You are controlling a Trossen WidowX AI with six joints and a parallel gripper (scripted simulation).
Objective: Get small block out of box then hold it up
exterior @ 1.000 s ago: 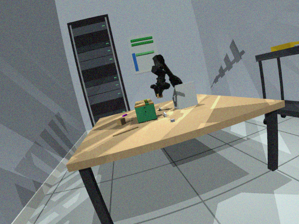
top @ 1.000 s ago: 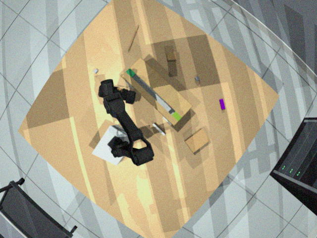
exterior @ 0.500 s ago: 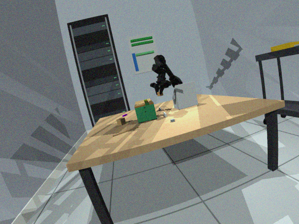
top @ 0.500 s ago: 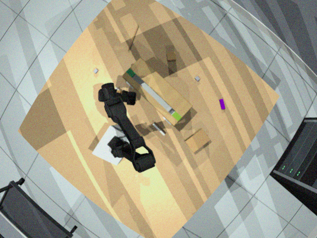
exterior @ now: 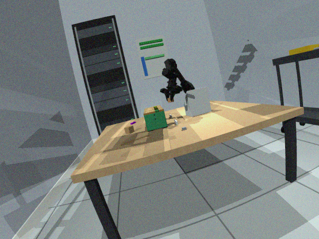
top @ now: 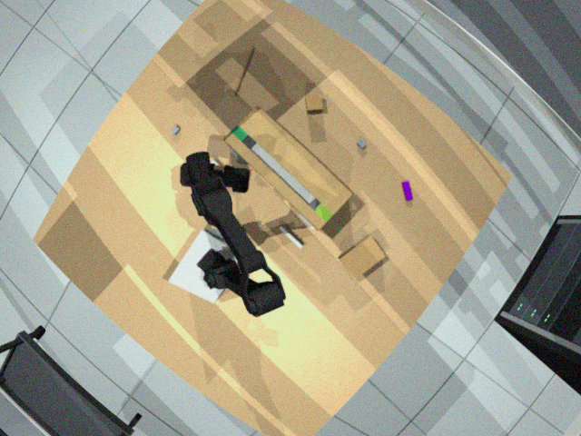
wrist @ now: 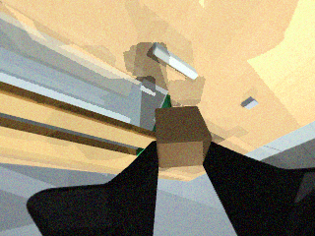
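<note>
My gripper tip is now 1 cm past the tan block and 1 cm to the left of it. The rest, counted from my gripper tip: brown slab 8 cm ahead, 48 cm to the right, 14 cm below; then thin stick 29 cm ahead, 22 cm to the left, 17 cm below; then box 9 cm ahead, 13 cm to the right, 11 cm below.
</note>
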